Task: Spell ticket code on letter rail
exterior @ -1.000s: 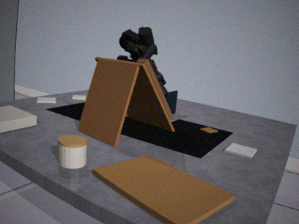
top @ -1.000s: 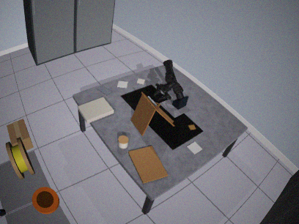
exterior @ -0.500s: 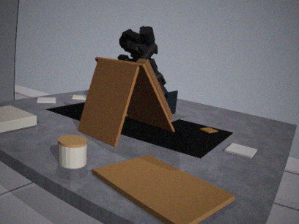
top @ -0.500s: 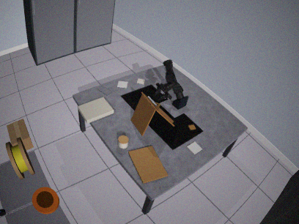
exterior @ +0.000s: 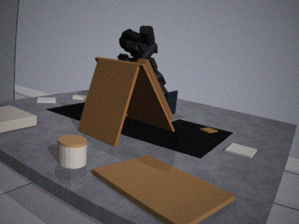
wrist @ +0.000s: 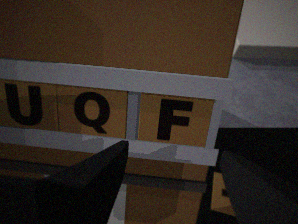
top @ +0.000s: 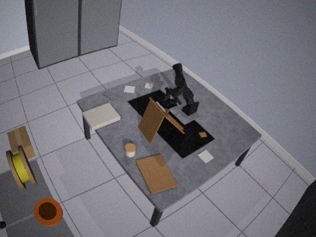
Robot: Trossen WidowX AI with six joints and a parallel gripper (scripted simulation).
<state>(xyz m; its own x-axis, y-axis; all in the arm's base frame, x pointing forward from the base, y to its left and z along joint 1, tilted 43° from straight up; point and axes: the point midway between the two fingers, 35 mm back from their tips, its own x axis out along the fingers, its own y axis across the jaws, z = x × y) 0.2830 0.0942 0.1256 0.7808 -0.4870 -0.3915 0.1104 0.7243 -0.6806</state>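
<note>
The white ticket is 2 cm behind my gripper tip, 8 cm to the left of it and 10 cm below it. From my gripper tip the other things lie so: lidded jar 42 cm ahead, 15 cm to the left, 17 cm below; then cream card 21 cm behind, 46 cm to the right, 20 cm below; then black mat 11 cm behind, 2 cm to the left, 20 cm below.
</note>
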